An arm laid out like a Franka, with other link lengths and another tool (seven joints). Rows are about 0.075 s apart.
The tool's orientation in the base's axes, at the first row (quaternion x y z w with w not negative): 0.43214, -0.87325, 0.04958, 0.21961
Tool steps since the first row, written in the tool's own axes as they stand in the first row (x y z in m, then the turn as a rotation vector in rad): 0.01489, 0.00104, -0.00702, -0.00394, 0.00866, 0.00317; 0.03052, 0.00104, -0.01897, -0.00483, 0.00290, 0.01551; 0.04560, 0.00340, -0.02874, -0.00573, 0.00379, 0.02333; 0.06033, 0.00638, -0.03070, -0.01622, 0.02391, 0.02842; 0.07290, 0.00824, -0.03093, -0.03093, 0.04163, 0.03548; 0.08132, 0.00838, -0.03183, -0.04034, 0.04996, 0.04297
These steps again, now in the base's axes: -0.00631, -0.00833, 0.01276, -0.00572, 0.00739, -0.00363; -0.01052, -0.01648, 0.03017, -0.00498, 0.00106, -0.01570; -0.01702, -0.02337, 0.04562, -0.00785, 0.00011, -0.02302; -0.02647, -0.03177, 0.05397, -0.01965, 0.01890, -0.02999; -0.03450, -0.03976, 0.05973, -0.02802, 0.03874, -0.04078; -0.03877, -0.04560, 0.06414, -0.03205, 0.04875, -0.05066
